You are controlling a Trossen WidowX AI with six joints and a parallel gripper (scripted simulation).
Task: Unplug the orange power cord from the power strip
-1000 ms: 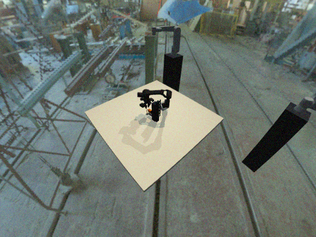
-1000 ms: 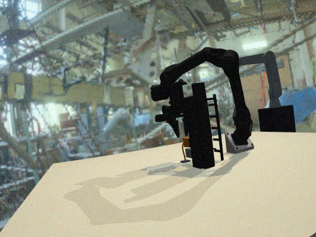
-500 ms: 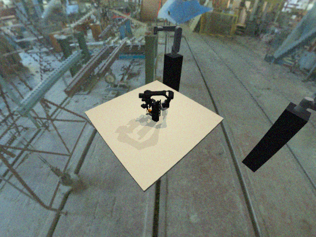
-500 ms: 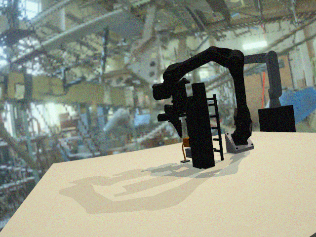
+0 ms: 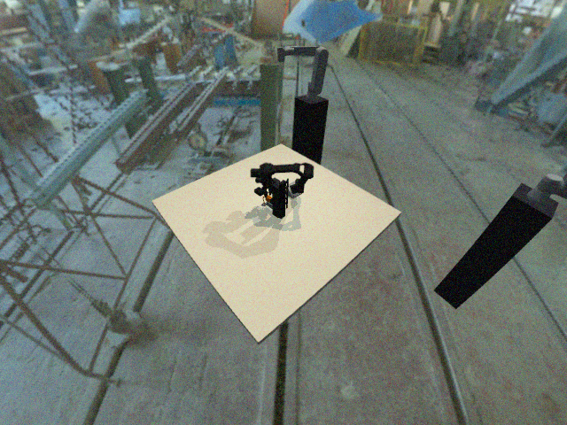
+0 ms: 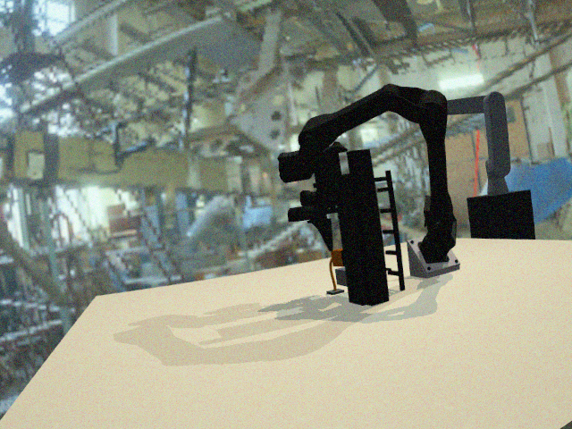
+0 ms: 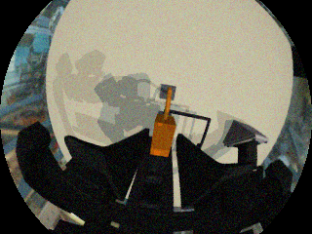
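Now: gripper tip 10 mm past the orange plug, 30 mm to the right of it and 10 mm above it. Also, from my gripper tip: tall black block: 20 mm behind, 130 mm to the left, 40 mm above.
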